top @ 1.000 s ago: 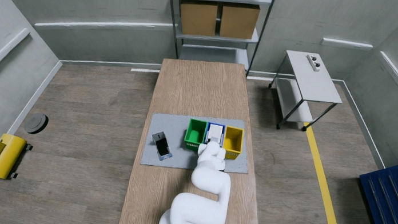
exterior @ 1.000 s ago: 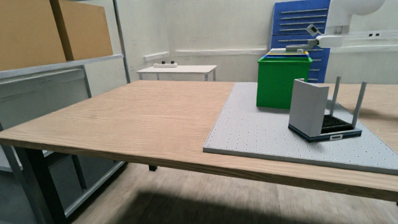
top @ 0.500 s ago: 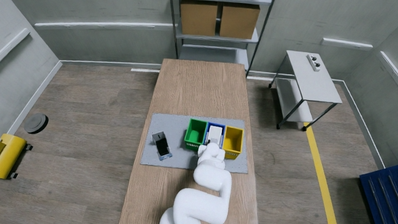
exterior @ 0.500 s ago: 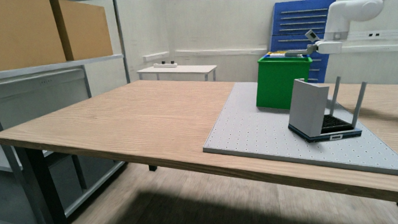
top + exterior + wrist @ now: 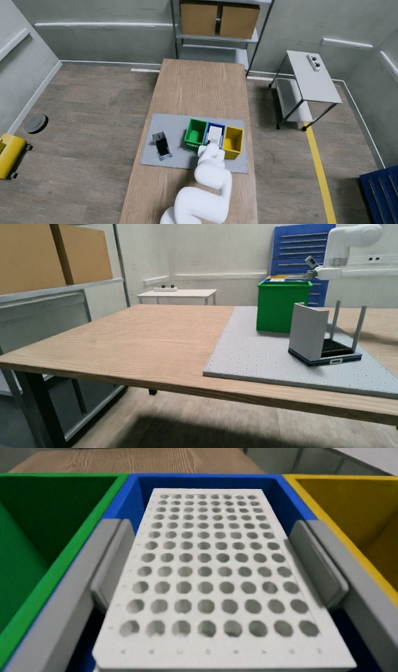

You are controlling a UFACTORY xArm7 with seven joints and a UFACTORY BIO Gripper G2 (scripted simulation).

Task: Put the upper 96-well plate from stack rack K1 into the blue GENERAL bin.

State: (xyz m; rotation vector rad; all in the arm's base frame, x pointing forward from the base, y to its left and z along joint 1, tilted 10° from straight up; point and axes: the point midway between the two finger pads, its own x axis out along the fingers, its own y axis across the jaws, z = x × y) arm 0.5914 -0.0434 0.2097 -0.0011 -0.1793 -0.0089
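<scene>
My gripper is now 20 mm short of the white 96-well plate and 10 mm above it. The rest, counted from my hand: green bin 130 mm to the left, 90 mm below, 20 mm ahead; then yellow bin 130 mm to the right, 90 mm below, 20 mm ahead; then blue general bin 90 mm below, 20 mm ahead.
</scene>
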